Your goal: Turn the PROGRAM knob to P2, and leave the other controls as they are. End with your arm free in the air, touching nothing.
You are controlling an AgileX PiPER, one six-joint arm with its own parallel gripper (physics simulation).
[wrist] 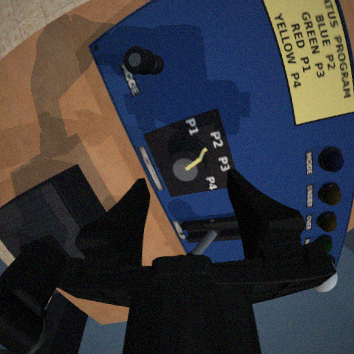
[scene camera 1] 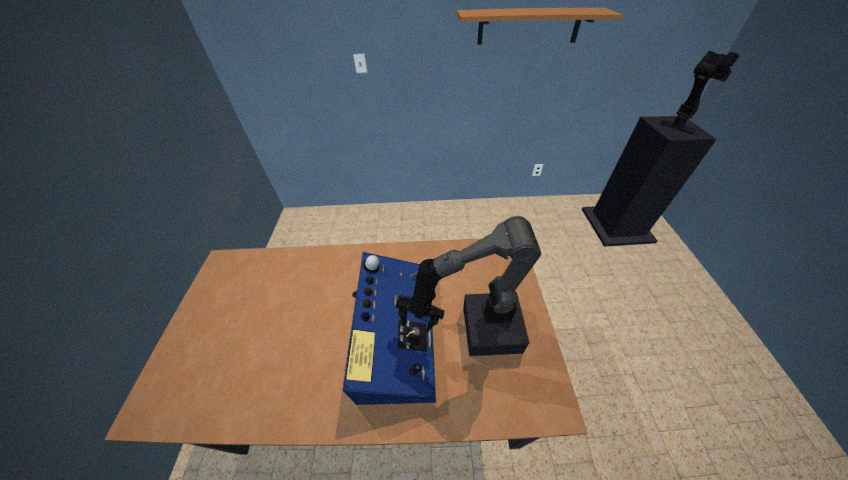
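The PROGRAM knob [scene camera 1: 415, 331] [wrist: 185, 169] is a dark round knob with a grey top and a yellow pointer, on a black plate [scene camera 1: 402, 344] [wrist: 176, 188] marked P1 to P4. In the wrist view the pointer points towards the P2 label [wrist: 216, 139]. My gripper [scene camera 1: 417, 324] [wrist: 186, 182] is open and empty, its fingers wide apart. It hangs over the blue panel [scene camera 1: 389, 383] [wrist: 250, 60], and the knob shows between and slightly beyond the fingertips, with visible gaps at both sides. Its exact height is hard to tell.
A black MODE knob [scene camera 1: 415, 369] [wrist: 142, 60] stands beside the plate. A grey lever [wrist: 204, 243] shows between the fingers in the wrist view. Several dark round lamps or buttons, a white dome [scene camera 1: 371, 262] [wrist: 327, 283] and a yellow card [scene camera 1: 360, 355] [wrist: 315, 65] are on the panel.
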